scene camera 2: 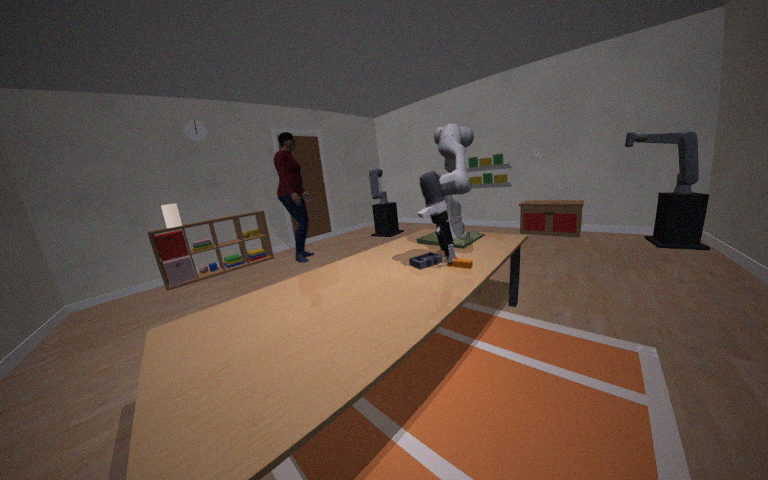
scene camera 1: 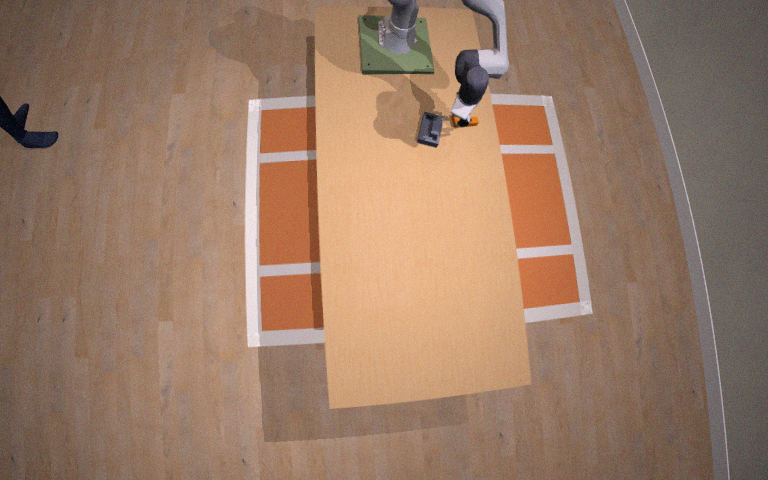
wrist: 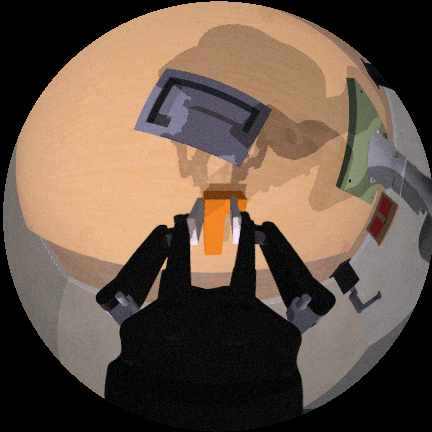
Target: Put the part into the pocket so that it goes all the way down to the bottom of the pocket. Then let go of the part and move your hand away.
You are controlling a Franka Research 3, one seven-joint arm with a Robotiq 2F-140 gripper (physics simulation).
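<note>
The orange L-shaped part (scene camera 1: 472,121) (scene camera 2: 463,263) (wrist: 214,230) lies on the table beside the dark grey block with the pocket. My gripper (scene camera 1: 463,120) (scene camera 2: 451,259) (wrist: 216,206) is low over the table and shut on the part, one finger on each side of its long arm. In the wrist view the right finger sits inside the corner of the L. The pocket block (scene camera 1: 428,143) (scene camera 2: 417,264) (wrist: 210,148) lies a short way off, ahead of the fingers in the wrist view, and its recess faces up. The fingertips partly hide the part.
The wooden table (scene camera 1: 419,254) (scene camera 2: 317,316) carries the green base plate (scene camera 1: 396,65) (scene camera 2: 433,242) (wrist: 367,145) of my arm. The part lies near one long edge of the table. A person (scene camera 2: 290,175) stands on the floor beyond the other side.
</note>
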